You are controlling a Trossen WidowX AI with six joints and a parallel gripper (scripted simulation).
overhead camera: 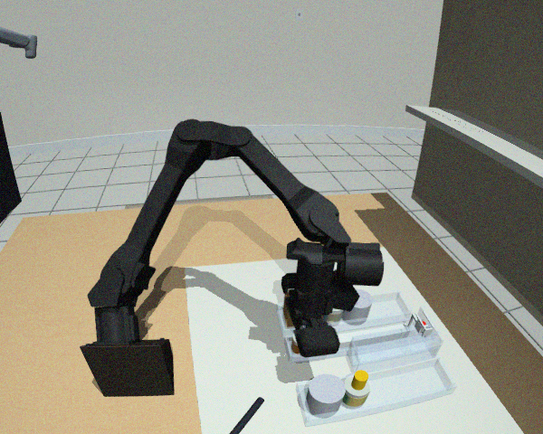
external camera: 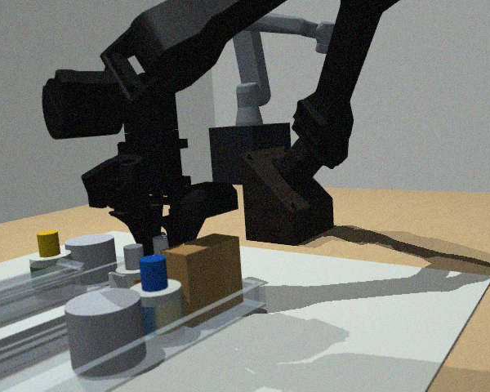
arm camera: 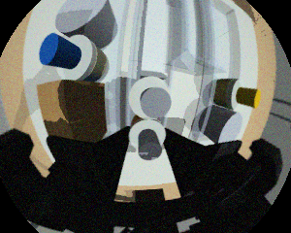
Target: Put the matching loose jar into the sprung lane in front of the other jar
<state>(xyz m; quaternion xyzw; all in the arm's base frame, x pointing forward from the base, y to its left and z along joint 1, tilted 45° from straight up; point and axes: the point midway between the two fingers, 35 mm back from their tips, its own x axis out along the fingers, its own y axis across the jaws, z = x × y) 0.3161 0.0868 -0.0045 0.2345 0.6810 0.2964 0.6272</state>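
My gripper tip is now 80 mm to the right of the brown box, 10 mm below it and 10 mm short of it. The rest, counted from my gripper tip: black rod: 170 mm to the right, 130 mm behind, 20 mm below; clear sprung lane: 150 mm ahead, 20 mm to the right, 10 mm below.
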